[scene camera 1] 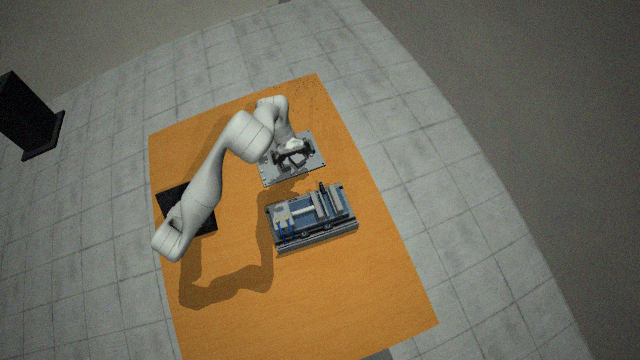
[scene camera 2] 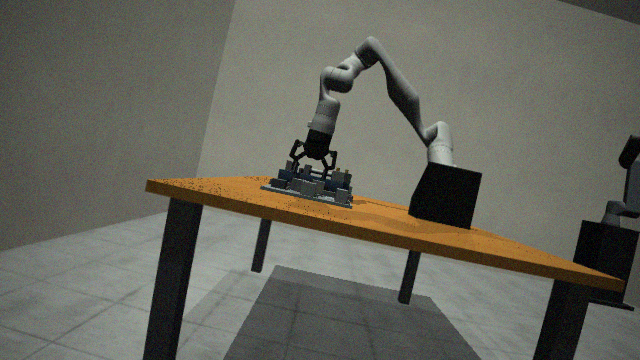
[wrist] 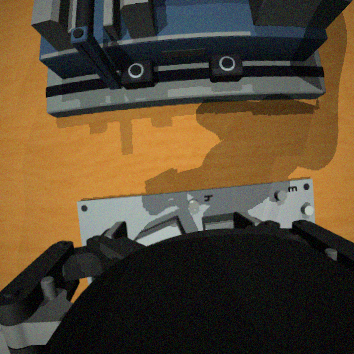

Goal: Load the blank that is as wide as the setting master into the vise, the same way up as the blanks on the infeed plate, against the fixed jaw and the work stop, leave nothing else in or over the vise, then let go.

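Places are measured from the arm's base along level axes (x ahead, y left, z up), in metres.
Where they show: gripper, fingertip midpoint: (scene camera 1: 294, 162) (scene camera 2: 307, 176) (wrist: 180, 228); arm's base at its link origin: (scene camera 2: 442, 187).
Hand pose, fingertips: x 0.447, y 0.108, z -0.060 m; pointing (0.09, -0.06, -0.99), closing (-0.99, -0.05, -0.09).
Each offset is from my fingertips to the top centre of the thing. "spot": to the spot under its first point.
The infeed plate (scene camera 1: 270, 178) (scene camera 2: 320, 200) (wrist: 112, 210) is grey and lies beside the vise {dx -0.002, dy -0.215, dz +0.043 m} (scene camera 1: 303, 205) (scene camera 2: 345, 176) (wrist: 200, 47), which has a blue body and grey jaws. My gripper (scene camera 1: 295, 159) (scene camera 2: 311, 172) (wrist: 180, 228) is open over the plate, with nothing held. Between its fingers in the wrist view are a light, slanted grey block {dx +0.012, dy +0.034, dz -0.012 m} (wrist: 162, 231) and part of another grey block {dx -0.041, dy +0.026, dz -0.004 m} (wrist: 220, 221). Grey blocks {dx -0.024, dy +0.112, dz -0.012 m} (scene camera 2: 310, 187) {dx -0.119, dy +0.106, dz -0.012 m} (scene camera 2: 343, 194) stand on the plate in scene camera 2. The gripper hides much of the plate. I cannot tell the widths or which block is the setting master.
A dark upright work stop {spot: dx +0.065, dy -0.158, dz +0.039 m} (scene camera 1: 322, 188) (wrist: 90, 47) stands at the vise's plate-facing side. Two yellow-topped blue parts (scene camera 1: 278, 221) (scene camera 1: 287, 219) are at its far end from the jaws. The black robot base (scene camera 1: 206, 225) (scene camera 2: 445, 195) stands on the orange table (scene camera 1: 320, 290) (scene camera 2: 240, 202).
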